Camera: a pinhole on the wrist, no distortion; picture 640 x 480 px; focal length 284.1 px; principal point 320.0 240.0 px. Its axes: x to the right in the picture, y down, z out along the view. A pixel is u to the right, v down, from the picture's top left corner.
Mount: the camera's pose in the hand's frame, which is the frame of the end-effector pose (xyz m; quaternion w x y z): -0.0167 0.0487 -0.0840 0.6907 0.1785 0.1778 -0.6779
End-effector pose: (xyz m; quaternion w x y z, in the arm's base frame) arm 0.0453 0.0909 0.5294 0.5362 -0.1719 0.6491 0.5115
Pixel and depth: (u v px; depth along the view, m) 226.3 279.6 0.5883
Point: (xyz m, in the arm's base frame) 0.3468 0.5287 0.4929
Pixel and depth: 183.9 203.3 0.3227
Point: 0.1895 0.3136 0.6208
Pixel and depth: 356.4 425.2 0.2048
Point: 0.1006 0.1695 0.4002
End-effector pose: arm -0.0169 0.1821 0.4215 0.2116 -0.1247 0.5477 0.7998
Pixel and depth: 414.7 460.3 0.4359
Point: -0.1604 0.5476 0.1306
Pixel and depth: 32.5 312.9 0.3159
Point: -0.1414 0.4632 0.6683
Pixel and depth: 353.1 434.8 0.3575
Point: -0.1378 0.4719 0.2694
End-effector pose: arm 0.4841 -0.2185 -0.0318 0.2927 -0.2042 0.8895 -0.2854
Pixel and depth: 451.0 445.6 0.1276
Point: 0.4385 -0.3068 -0.0228
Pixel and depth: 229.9 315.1 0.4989
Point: 0.6833 -0.4866 -0.3299
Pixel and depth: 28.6 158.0 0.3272
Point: 0.7675 -0.1626 -0.3410
